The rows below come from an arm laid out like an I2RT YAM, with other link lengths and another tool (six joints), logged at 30 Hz.
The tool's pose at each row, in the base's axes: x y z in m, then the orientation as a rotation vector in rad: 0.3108, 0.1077, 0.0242, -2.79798, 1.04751, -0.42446; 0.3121, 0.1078, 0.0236, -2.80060, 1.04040, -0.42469; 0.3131, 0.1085, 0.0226, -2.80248, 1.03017, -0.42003; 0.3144, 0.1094, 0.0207, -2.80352, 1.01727, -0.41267; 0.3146, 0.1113, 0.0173, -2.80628, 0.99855, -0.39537; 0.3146, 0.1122, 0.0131, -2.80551, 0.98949, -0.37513; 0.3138, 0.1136, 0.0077, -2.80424, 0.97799, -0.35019; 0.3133, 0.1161, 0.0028, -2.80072, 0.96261, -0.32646; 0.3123, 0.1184, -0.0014, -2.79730, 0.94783, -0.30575; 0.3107, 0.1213, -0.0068, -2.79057, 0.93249, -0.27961; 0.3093, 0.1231, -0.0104, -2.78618, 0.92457, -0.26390; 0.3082, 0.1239, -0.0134, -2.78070, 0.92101, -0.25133; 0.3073, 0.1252, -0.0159, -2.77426, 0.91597, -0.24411; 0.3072, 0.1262, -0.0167, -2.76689, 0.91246, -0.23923; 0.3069, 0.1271, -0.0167, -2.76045, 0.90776, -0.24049
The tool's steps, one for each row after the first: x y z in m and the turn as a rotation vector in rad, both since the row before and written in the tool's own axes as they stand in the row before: 0.0007, -0.0008, 0.0010, 0.00060, -0.00039, -0.00496; 0.0000, -0.0009, 0.0013, 0.00196, -0.00425, -0.00618; 0.0000, -0.0011, 0.0022, 0.00343, -0.00661, -0.00727; -0.0018, -0.0008, 0.0034, 0.00307, -0.01368, -0.01063; -0.0014, 0.0002, 0.0041, 0.00199, -0.01490, -0.00373; -0.0025, 0.0006, 0.0050, 0.00266, -0.01848, -0.00474; -0.0028, -0.0006, 0.0047, 0.00599, -0.01876, -0.00643; -0.0028, -0.0003, 0.0040, 0.00583, -0.01668, -0.00637; -0.0038, -0.0001, 0.0051, 0.00809, -0.02110, -0.00541; -0.0026, 0.0002, 0.0034, 0.00460, -0.01258, -0.00239; -0.0017, 0.0007, 0.0027, 0.00445, -0.01008, 0.00033; -0.0017, 0.0001, 0.0024, 0.00650, -0.00700, -0.00070; -0.0008, -0.0005, 0.0009, 0.00714, -0.00542, 0.00031; -0.0008, -0.0005, 0.0001, 0.00754, -0.00134, -0.00118
